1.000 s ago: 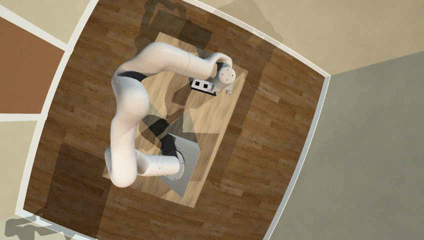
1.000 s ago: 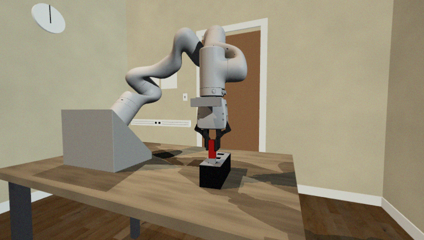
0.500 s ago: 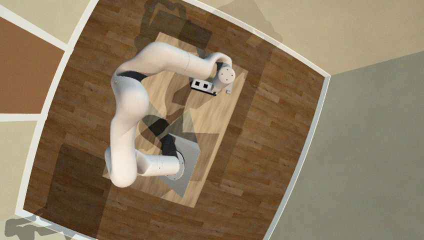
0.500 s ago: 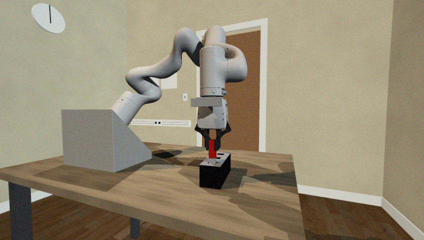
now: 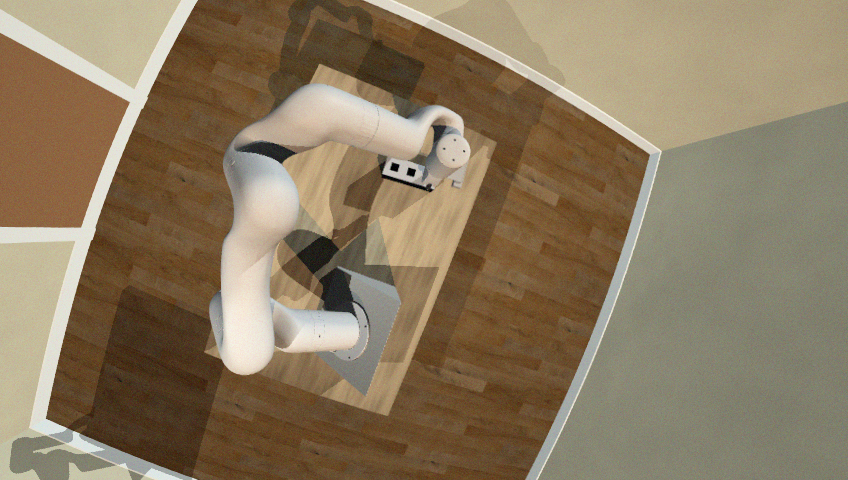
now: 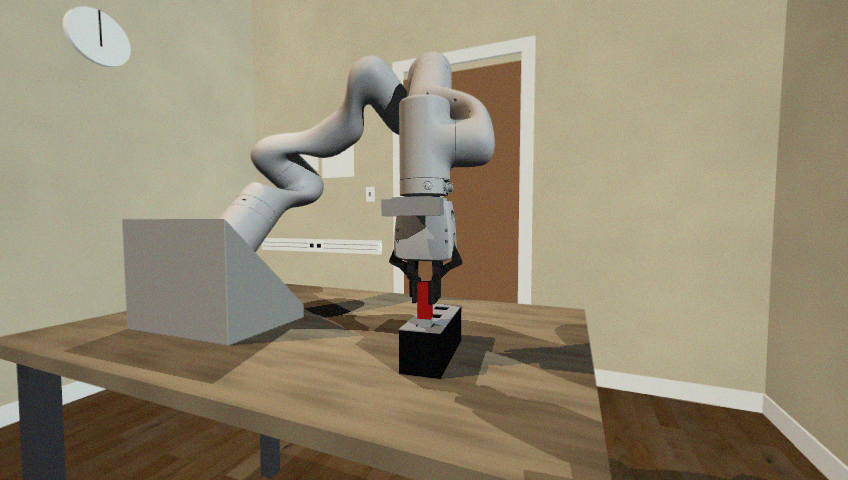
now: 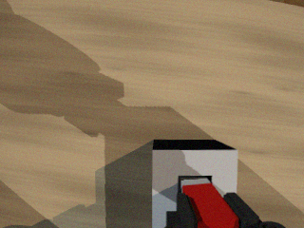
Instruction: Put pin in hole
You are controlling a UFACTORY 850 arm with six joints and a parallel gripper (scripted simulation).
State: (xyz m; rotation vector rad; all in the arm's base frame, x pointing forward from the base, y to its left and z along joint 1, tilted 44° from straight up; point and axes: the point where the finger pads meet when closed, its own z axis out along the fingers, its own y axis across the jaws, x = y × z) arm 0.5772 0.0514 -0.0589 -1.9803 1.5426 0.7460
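The pin is 20 mm below my hand. Round my hand: black block (90 mm below, 60 mm to the left, 10 mm behind).
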